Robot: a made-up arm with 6 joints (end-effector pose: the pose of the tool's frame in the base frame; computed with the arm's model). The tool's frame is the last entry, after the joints.
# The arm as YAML. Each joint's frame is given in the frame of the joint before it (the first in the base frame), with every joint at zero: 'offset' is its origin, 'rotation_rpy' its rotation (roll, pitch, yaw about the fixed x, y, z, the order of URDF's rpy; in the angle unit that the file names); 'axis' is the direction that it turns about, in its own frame. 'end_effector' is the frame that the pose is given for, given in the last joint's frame.
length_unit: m
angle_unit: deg
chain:
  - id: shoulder
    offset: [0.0, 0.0, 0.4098]
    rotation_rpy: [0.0, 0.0, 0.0]
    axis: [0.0, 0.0, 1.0]
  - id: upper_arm
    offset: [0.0, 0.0, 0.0]
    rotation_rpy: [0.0, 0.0, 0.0]
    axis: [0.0, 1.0, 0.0]
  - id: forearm
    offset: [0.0, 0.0, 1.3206]
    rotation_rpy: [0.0, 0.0, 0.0]
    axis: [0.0, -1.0, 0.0]
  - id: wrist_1
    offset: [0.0, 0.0, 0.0]
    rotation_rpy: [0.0, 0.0, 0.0]
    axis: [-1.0, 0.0, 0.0]
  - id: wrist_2
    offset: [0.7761, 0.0, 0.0]
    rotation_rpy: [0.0, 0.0, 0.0]
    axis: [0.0, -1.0, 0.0]
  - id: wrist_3
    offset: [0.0, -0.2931, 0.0]
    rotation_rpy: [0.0, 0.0, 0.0]
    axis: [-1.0, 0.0, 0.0]
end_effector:
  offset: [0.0, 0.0, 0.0]
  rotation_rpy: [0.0, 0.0, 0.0]
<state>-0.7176 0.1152 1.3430 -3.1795 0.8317 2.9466</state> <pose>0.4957 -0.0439 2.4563 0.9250 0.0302 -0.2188 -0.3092</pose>
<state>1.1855 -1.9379 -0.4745 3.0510 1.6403 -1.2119</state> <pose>-0.7124 -0.9799 0.7103 0.4157 -0.6853 -0.4458 0.3985</pose>
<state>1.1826 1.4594 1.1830 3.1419 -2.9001 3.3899</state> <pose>0.5081 2.0168 0.3447 0.2776 0.5084 -0.8141 0.0424</pose>
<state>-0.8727 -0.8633 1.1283 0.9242 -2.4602 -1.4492</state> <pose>-1.1214 1.0618 1.8809 0.2576 0.6741 -0.4012 -0.5642</pose>
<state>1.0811 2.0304 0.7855 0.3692 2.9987 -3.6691</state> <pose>0.9619 1.2236 -0.8774 0.5745 -0.3198 -0.5978 -0.4585</pose>
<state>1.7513 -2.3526 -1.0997 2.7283 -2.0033 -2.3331</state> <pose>-0.1193 -0.8415 0.2534 0.3633 0.7937 -0.4047 -0.2723</pose>
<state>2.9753 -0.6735 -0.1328 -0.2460 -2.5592 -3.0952</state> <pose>0.1669 0.2602 1.7803 0.8349 -0.0977 0.5384 -0.0598</pose>
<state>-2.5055 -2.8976 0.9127 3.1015 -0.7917 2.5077</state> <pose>0.9146 0.3114 -1.3621 0.0403 -0.7310 -0.0231 0.6808</pose>
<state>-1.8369 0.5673 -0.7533 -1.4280 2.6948 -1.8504</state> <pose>-0.2035 -0.5879 0.6998 0.3683 -0.4237 -0.7012 -0.4395</pose>
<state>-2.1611 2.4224 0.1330 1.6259 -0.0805 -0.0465</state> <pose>-0.3091 -0.4903 -1.3606 0.6845 0.4241 0.5896 0.0636</pose>
